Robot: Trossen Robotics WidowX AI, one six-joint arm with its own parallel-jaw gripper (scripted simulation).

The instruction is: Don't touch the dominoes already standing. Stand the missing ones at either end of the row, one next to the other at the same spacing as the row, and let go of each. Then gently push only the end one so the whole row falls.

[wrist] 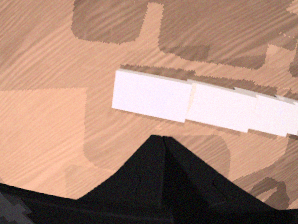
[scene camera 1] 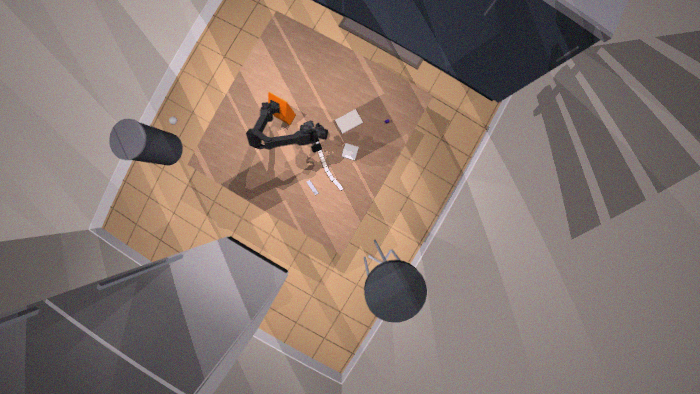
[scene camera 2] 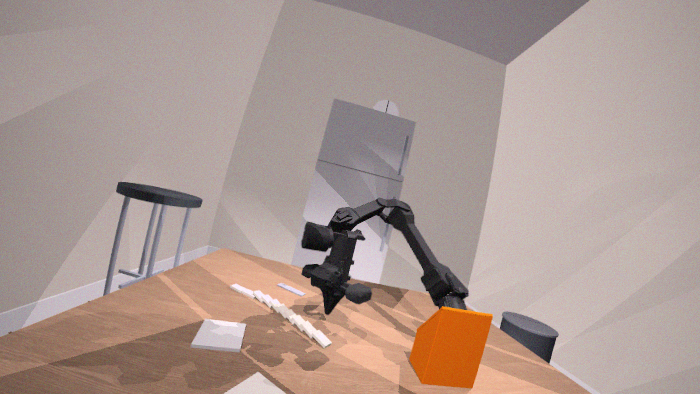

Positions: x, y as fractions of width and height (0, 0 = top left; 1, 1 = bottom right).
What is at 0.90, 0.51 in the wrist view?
A white domino.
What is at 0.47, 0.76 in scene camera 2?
My gripper.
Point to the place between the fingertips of my gripper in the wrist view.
0.54, 0.65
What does my gripper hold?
Nothing.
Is my gripper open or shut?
Shut.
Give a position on a white domino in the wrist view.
0.75, 0.48
